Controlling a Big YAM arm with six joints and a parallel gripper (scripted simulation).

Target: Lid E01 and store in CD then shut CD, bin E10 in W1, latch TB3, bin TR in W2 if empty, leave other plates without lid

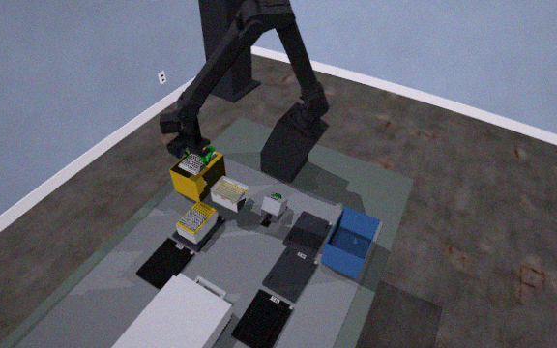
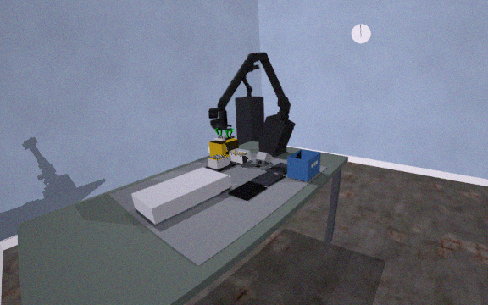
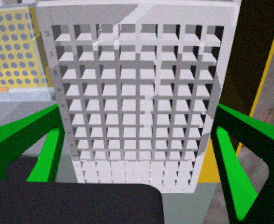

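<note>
Right now my hand is right at the white assay plate. From my hand the other things lie so: yellow bin W1 (11 cm below, 2 cm to the right); then tip rack TR (16 cm ahead, 13 cm to the left, 9 cm below); then tip box TB3 (14 cm to the left, 10 cm below, 1 cm behind).
</note>
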